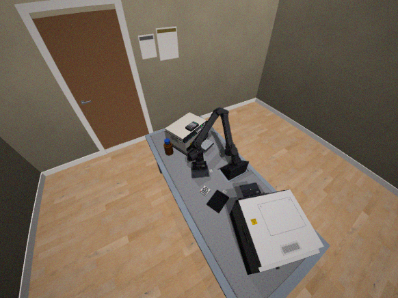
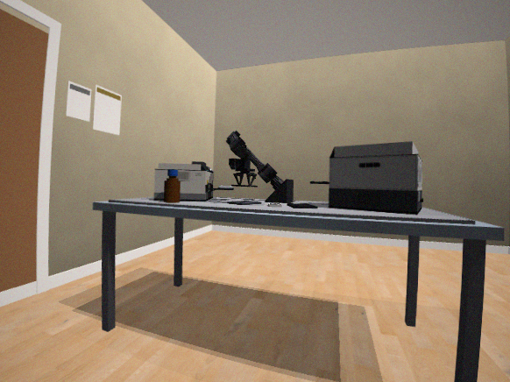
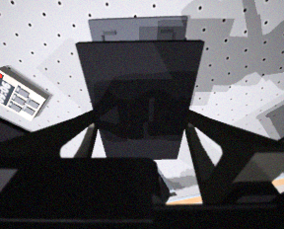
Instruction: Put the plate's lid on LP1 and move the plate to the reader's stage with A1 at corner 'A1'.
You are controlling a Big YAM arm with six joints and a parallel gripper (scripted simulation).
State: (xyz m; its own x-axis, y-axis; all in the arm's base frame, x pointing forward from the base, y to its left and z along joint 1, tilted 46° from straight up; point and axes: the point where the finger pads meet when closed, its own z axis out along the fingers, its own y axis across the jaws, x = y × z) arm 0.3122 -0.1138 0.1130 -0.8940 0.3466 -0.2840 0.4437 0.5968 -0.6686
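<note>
Right now the grey-blue LP1 pad is 10 cm below my hand. Round my hand: well plate: 20 cm behind, 20 cm to the right, 2 cm below; bench position N1: 2 cm ahead, 33 cm to the left, 10 cm below; dark see-through lid: right at my hand.
</note>
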